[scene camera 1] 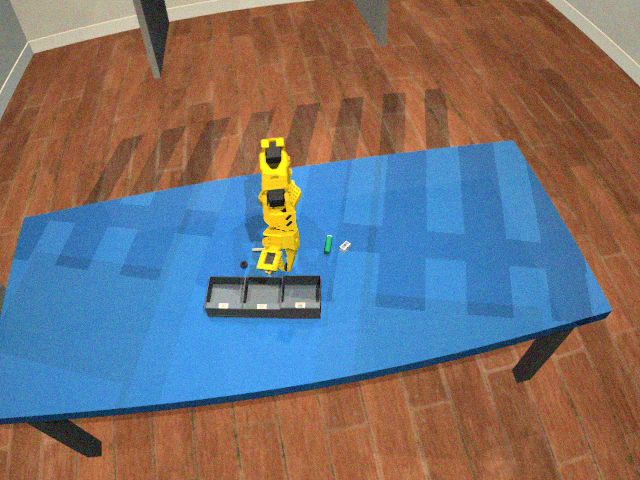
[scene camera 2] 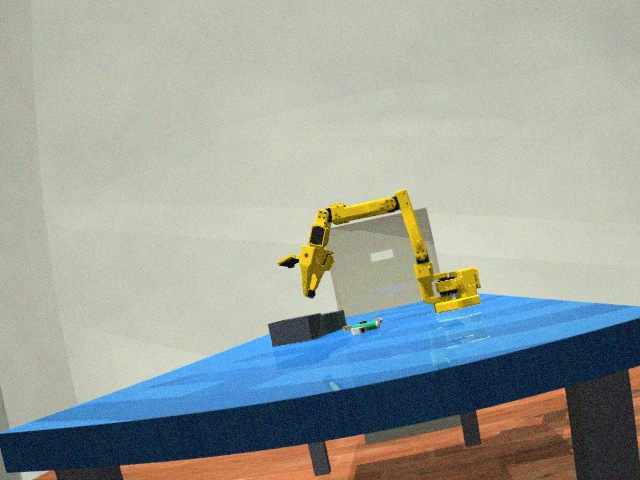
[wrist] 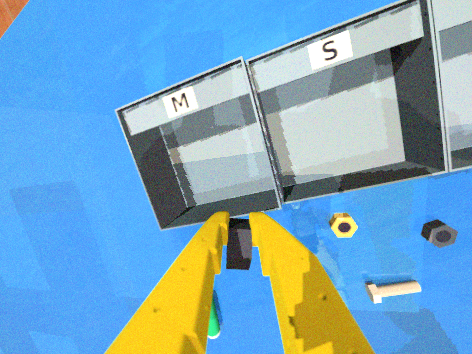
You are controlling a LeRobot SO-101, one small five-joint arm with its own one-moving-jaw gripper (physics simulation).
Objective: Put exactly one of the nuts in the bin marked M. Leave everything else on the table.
I see a white bolt [wrist: 374, 292], a dark nut [wrist: 239, 247] and a black three-bin tray [scene camera 1: 292, 296].
The black three-bin tray is seen too in scene camera 2 [scene camera 2: 306, 328].
